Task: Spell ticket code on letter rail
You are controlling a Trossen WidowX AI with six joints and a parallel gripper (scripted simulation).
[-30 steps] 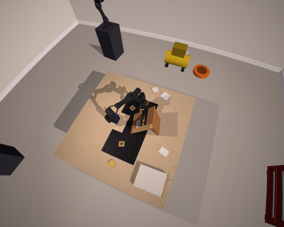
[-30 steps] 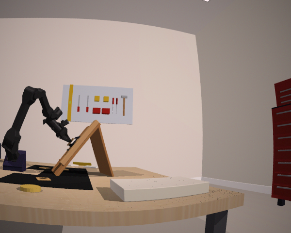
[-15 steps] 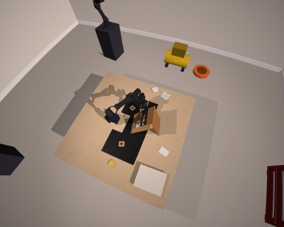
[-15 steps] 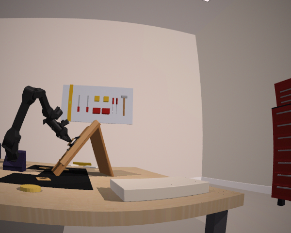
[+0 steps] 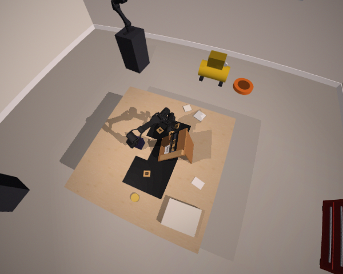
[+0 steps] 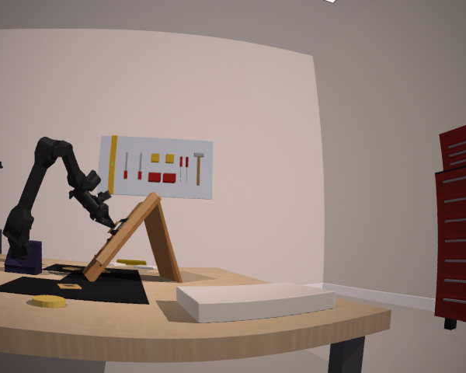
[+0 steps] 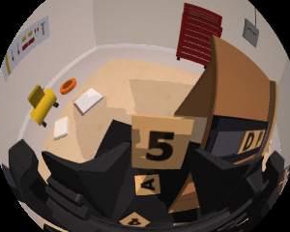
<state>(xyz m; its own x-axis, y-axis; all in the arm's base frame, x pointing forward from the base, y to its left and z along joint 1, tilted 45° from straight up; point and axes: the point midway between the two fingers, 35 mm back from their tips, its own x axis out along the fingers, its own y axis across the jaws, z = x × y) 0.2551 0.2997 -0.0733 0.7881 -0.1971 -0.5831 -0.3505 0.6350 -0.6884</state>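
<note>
Now: the white ticket 210 mm to the right of my gripper tip, 80 mm below it and 20 mm ahead of it. Also, from my gripper tip: black mat 250 mm to the right, 180 mm below, 90 mm behind; then white slab 630 mm to the right, 390 mm ahead, 160 mm below.
</note>
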